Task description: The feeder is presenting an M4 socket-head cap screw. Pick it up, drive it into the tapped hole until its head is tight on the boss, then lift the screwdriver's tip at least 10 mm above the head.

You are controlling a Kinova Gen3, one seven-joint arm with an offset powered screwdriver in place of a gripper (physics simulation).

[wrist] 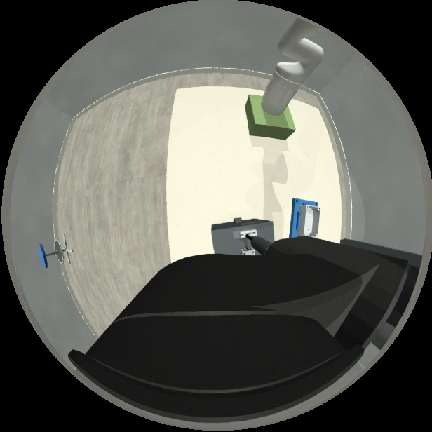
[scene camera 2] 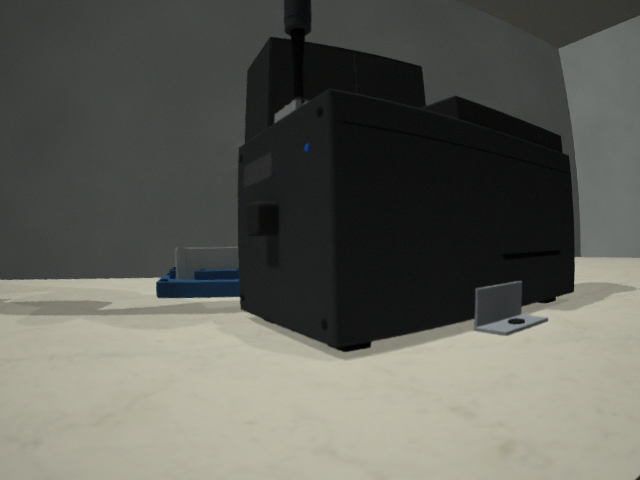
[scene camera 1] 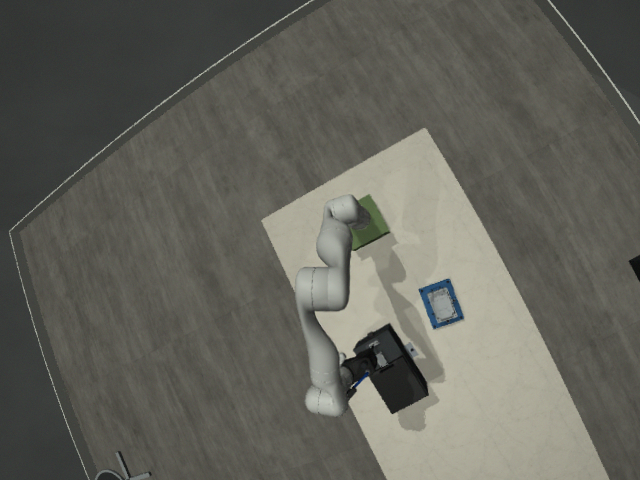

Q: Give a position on a blue fixture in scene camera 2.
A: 173, 288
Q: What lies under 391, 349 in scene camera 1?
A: A black feeder.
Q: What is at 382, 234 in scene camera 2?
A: A black feeder.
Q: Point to a black feeder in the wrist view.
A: At 223, 242
